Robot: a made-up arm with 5 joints.
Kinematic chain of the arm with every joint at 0, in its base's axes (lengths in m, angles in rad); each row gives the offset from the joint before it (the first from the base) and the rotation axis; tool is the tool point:
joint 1: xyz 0 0 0.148 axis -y
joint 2: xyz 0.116 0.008 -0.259 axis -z
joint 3: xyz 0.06 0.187 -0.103 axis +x
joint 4: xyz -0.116 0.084 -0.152 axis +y
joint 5: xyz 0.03 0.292 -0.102 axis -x
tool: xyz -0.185 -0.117 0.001
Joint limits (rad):
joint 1: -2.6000..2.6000
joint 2: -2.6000..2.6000
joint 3: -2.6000..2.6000
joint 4: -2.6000..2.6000
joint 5: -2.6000..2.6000
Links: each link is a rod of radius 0.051 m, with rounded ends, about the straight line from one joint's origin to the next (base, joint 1, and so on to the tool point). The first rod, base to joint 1, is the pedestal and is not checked.
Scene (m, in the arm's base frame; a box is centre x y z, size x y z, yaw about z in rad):
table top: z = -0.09
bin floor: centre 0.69 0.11 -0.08 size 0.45 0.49 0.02 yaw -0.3
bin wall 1: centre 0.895 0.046 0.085 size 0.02 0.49 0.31 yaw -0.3
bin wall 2: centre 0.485 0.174 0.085 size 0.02 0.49 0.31 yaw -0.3
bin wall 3: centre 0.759 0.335 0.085 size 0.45 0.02 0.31 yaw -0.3
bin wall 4: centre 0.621 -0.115 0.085 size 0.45 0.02 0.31 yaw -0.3
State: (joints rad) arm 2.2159 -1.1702 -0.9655 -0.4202 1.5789
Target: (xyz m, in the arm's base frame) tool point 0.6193 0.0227 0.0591
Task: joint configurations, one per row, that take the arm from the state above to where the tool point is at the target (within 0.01 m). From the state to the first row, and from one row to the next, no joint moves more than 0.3 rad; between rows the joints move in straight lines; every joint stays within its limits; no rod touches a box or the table.
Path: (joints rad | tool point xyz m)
1: 2.2280 -1.1748 -0.6932 -0.2498 1.5124 | 0.7621 -0.0470 0.3616
2: 2.2402 -1.1794 -0.4209 -0.0794 1.4459 | 0.7474 -0.0135 0.2463
3: 2.2523 -1.1840 -0.1486 0.0910 1.3794 | 0.6975 0.0102 0.1422
4: 2.2645 -1.1886 0.1237 0.2615 1.3129 | 0.6193 0.0227 0.0591

